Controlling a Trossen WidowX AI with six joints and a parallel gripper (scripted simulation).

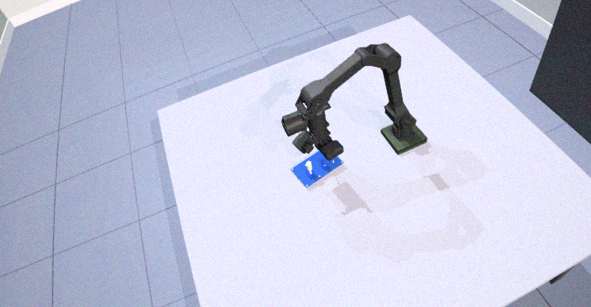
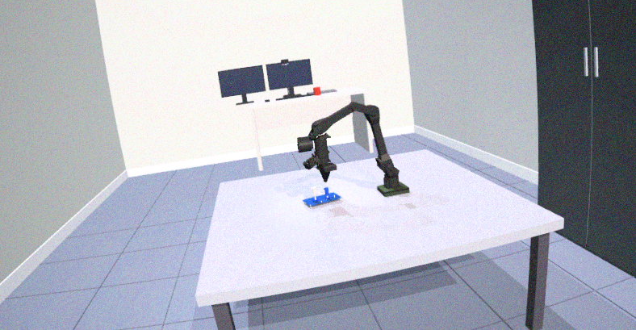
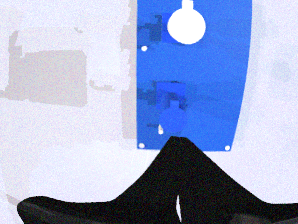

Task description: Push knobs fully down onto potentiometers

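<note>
Now: the white knob 6 cm ahead of my gripper tip, 3 cm below it and 1 cm to the left of it.
</note>
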